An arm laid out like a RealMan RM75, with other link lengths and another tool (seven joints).
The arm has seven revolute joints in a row. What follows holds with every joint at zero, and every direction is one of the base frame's.
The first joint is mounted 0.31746 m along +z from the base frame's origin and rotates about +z.
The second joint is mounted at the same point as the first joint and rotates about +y.
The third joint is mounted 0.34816 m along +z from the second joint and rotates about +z.
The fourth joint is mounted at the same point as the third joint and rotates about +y.
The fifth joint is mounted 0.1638 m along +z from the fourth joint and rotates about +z.
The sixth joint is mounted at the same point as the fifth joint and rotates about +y.
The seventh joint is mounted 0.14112 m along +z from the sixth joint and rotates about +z.
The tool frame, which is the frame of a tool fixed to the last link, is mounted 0.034 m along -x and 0.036 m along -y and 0.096 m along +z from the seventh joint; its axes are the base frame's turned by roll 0.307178, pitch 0 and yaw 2.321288 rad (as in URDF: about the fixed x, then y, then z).
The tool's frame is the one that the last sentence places.
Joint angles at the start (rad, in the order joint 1, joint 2, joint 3, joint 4, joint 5, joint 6, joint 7):
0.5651, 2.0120, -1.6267, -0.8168, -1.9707, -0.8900, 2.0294
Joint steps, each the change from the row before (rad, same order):
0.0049, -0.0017, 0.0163, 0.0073, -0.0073, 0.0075, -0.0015
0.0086, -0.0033, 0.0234, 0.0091, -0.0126, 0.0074, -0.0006
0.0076, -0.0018, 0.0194, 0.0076, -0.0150, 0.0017, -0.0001
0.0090, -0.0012, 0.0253, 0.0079, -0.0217, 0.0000, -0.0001
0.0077, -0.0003, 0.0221, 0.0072, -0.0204, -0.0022, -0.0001
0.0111, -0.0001, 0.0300, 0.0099, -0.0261, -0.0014, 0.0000
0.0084, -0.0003, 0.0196, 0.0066, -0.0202, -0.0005, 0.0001
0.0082, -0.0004, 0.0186, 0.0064, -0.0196, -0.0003, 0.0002
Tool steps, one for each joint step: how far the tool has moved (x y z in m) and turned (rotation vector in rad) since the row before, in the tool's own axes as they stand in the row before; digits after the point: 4 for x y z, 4 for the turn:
-0.0039, 0.0047, -0.0037, -0.0146, -0.0077, 0.0075
-0.0051, 0.0069, -0.0055, -0.0185, -0.0116, 0.0085
-0.0038, 0.0046, -0.0034, -0.0095, -0.0109, 0.0048
-0.0043, 0.0053, -0.0038, -0.0101, -0.0136, 0.0047
-0.0035, 0.0038, -0.0026, -0.0056, -0.0115, 0.0038
-0.0042, 0.0056, -0.0035, -0.0091, -0.0141, 0.0058
-0.0029, 0.0039, -0.0024, -0.0055, -0.0120, 0.0019
-0.0028, 0.0038, -0.0022, -0.0051, -0.0117, 0.0018

